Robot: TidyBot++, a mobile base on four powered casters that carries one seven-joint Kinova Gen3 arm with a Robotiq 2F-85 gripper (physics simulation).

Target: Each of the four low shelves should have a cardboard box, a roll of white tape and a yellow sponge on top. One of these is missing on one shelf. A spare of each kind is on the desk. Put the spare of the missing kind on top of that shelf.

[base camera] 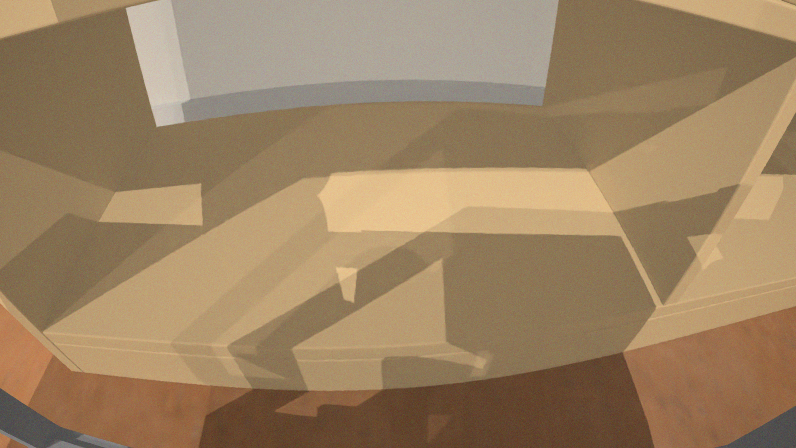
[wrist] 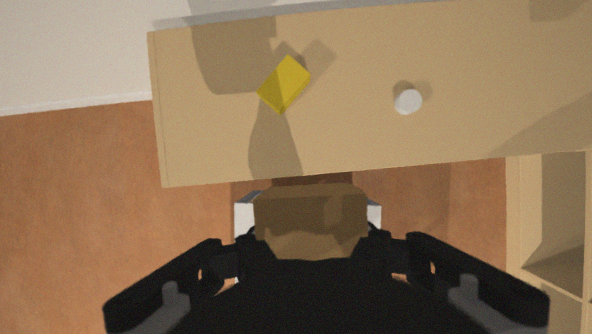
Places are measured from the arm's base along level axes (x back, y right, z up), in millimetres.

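Where they show: gripper, fingertip midpoint: [wrist: 310, 229].
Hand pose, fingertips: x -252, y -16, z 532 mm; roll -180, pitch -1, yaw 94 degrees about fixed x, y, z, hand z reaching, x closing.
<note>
Things, the pixels of their centre, and the offset from my fingertips. Level surfaces: height alone.
- brown cardboard box, body centre: [wrist: 312, 257] dx +10, dy +0, dz +25 mm
- yellow sponge, body centre: [wrist: 284, 86] dx -209, dy -47, dz -296 mm
- tape, body centre: [wrist: 407, 102] dx -181, dy +225, dz -306 mm
- upright divider, body centre: [base camera: 627, 89] dx -227, dy +251, dz -726 mm
- Brown floor, its level: dz -928 mm
My gripper [wrist: 310, 229] is shut on a brown cardboard box [wrist: 310, 215], held between the white finger pads in the wrist view. The box is over the floor, close to the front edge of a low shelf [wrist: 210, 150] [base camera: 345, 378]. On this shelf's top, in the wrist view, a yellow sponge [wrist: 284, 85] lies turned at an angle left of centre, and a white roll of tape [wrist: 408, 101] stands to the right of it. No cardboard box shows on the part of the top in view. The gripper does not show in the base camera view.
The base camera looks into the shelf's open compartments, split by an upright divider [base camera: 729, 183]. A second low shelf [wrist: 514, 210] stands at the right in the wrist view, near the first one's front. A pale wall [wrist: 75, 55] runs behind the shelf. Brown floor [wrist: 100, 225] lies in front.
</note>
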